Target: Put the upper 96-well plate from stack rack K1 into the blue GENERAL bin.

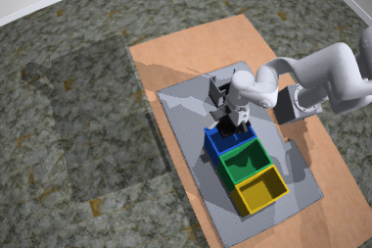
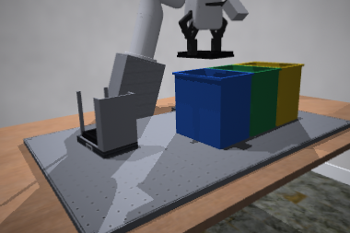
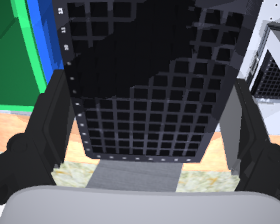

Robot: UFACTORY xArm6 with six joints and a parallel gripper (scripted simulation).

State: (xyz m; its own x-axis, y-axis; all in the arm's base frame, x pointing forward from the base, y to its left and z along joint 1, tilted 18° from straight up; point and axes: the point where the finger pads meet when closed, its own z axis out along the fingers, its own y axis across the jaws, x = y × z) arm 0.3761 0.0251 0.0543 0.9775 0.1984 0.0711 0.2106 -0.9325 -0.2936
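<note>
Now: the blue bin 150 mm below my hand, 20 mm to the left of it and 10 mm ahead of it. Also, from my hand: yellow bin 280 mm to the left, 150 mm below, 50 mm behind; green bin 150 mm to the left, 150 mm below, 20 mm behind.
</note>
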